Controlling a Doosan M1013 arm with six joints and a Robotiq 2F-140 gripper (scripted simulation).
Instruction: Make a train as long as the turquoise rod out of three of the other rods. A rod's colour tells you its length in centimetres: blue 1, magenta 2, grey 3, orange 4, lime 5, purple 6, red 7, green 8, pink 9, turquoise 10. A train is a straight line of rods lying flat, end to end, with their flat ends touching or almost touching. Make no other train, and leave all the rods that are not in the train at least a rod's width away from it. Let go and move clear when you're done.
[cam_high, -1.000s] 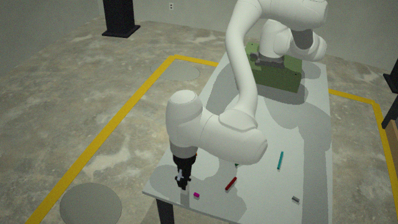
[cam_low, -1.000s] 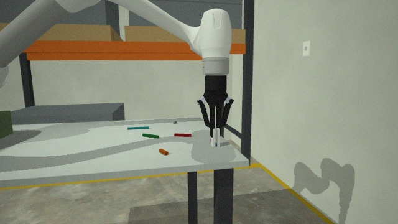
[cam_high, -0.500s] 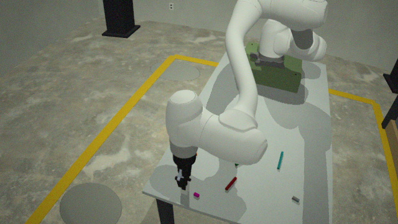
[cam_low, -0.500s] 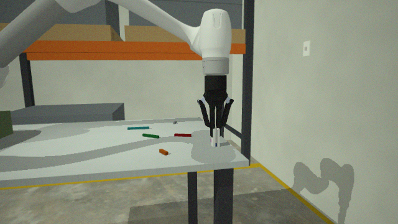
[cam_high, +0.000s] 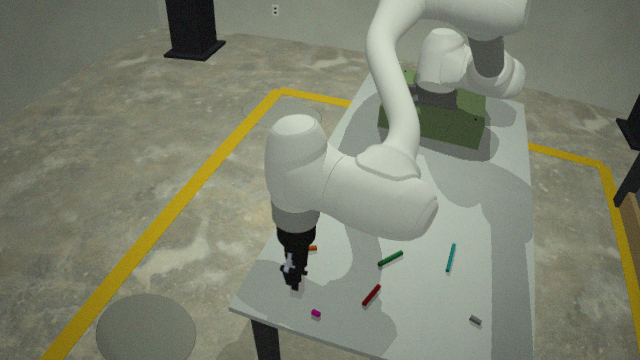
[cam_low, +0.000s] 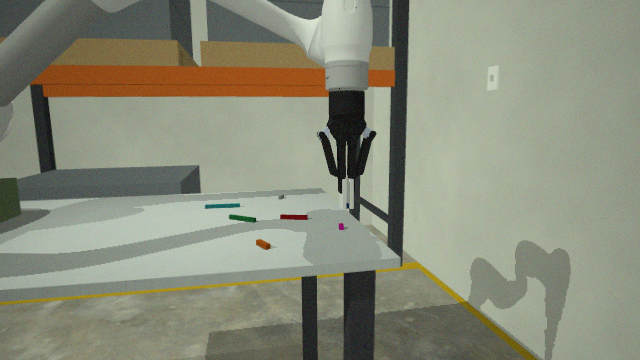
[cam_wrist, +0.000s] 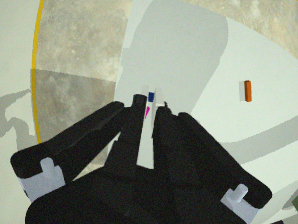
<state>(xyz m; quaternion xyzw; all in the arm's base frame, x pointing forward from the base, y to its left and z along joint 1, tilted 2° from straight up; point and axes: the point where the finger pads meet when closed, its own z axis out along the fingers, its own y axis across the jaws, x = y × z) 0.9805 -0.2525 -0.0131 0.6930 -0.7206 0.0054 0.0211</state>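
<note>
The magenta rod is 9 cm below my hand and 5 cm to the left of it. The rest, counted from my hand: orange rod: 19 cm behind, 9 cm below, 2 cm to the right; red rod: 16 cm to the left, 9 cm below, 8 cm behind; blue rod: 3 cm below.
</note>
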